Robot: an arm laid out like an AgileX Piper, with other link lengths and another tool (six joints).
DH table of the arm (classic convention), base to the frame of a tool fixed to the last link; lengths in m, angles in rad. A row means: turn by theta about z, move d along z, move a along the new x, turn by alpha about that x. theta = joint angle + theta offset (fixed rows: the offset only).
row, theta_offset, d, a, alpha
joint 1, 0, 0.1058, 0, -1.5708
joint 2, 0.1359, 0, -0.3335, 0
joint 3, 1.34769, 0, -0.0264, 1.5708
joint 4, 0, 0.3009, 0, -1.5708
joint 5, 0, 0, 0, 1.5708
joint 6, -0.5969, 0.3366, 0.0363, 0.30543
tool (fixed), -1.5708, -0.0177, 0, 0
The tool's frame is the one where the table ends.
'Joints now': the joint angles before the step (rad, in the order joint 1, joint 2, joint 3, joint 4, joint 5, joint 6). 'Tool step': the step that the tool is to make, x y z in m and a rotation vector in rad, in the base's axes. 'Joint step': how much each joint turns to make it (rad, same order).
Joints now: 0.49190, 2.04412, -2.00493, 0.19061, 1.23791, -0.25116
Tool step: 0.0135, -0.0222, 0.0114, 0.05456, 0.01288, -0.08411
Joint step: -0.07079, -0.01609, 0.00000, 0.04800, 0.00002, 0.01774
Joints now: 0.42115, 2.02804, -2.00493, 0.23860, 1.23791, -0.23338
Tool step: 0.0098, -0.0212, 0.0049, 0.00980, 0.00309, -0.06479
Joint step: -0.04154, -0.00884, -0.00001, -0.00003, 0.00201, 0.02652
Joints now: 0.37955, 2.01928, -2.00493, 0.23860, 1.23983, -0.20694
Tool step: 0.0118, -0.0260, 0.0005, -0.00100, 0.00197, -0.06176
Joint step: -0.04630, -0.00155, 0.00007, -0.00683, -0.00001, 0.01674
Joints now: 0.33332, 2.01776, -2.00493, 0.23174, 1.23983, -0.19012
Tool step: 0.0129, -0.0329, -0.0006, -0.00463, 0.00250, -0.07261
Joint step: -0.05603, -0.00001, 0.00018, -0.01061, -0.00013, 0.01761
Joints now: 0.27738, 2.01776, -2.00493, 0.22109, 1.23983, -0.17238
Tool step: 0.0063, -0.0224, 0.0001, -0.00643, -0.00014, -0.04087
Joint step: -0.03607, -0.00403, 0.00469, -0.00810, -0.00010, 0.00466
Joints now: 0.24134, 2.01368, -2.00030, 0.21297, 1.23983, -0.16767
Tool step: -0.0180, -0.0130, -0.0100, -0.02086, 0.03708, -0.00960
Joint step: -0.00838, -0.03608, 0.07664, -0.01184, 0.00025, 0.00070
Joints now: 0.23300, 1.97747, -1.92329, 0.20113, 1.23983, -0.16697
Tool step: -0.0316, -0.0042, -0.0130, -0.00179, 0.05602, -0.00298
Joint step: -0.00005, -0.05691, 0.11863, 0.01066, -0.00726, 0.00159
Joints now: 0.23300, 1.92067, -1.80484, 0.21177, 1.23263, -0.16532
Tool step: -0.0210, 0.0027, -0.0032, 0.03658, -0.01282, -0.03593
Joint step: -0.00001, -0.09458, 0.15982, 0.02928, -0.09155, 0.01473
